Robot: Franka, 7 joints.
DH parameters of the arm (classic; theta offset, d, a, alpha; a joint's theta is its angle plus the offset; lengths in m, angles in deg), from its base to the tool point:
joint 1: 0 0.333 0 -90
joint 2: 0 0 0 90
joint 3: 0 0.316 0.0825 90
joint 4: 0 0 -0.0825 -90
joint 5: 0 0.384 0 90
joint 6: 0 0 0.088 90
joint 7: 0 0.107 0 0
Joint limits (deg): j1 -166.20..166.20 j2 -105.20..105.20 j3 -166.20..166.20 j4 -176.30..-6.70 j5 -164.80..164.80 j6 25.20..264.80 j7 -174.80..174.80
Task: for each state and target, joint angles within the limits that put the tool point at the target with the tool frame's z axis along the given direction. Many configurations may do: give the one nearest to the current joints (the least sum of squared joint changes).
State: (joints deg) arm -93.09 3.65 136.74 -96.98 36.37 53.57 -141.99
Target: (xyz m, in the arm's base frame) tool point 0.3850 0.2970 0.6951 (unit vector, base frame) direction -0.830 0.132 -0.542
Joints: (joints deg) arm -114.39 -11.34 131.72 -70.23 55.67 33.53 -141.99
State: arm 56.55 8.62 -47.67 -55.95 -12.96 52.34 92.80
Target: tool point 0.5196 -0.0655 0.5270 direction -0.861 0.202 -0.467
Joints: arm 29.62 28.85 -52.34 -72.83 11.12 29.79 92.80
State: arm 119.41 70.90 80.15 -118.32 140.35 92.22 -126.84
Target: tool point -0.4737 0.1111 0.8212 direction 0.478 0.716 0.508
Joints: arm 114.60 65.57 118.66 -93.17 134.96 57.01 -126.84
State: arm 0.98 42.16 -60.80 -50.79 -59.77 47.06 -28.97
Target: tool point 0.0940 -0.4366 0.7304 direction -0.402 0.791 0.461
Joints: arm -0.20 44.16 -98.92 -96.32 -87.87 46.65 -28.97
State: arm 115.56 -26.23 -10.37 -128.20 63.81 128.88 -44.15
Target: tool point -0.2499 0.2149 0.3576 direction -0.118 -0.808 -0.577
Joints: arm 127.89 -20.00 -0.24 -149.28 36.01 85.78 -44.15
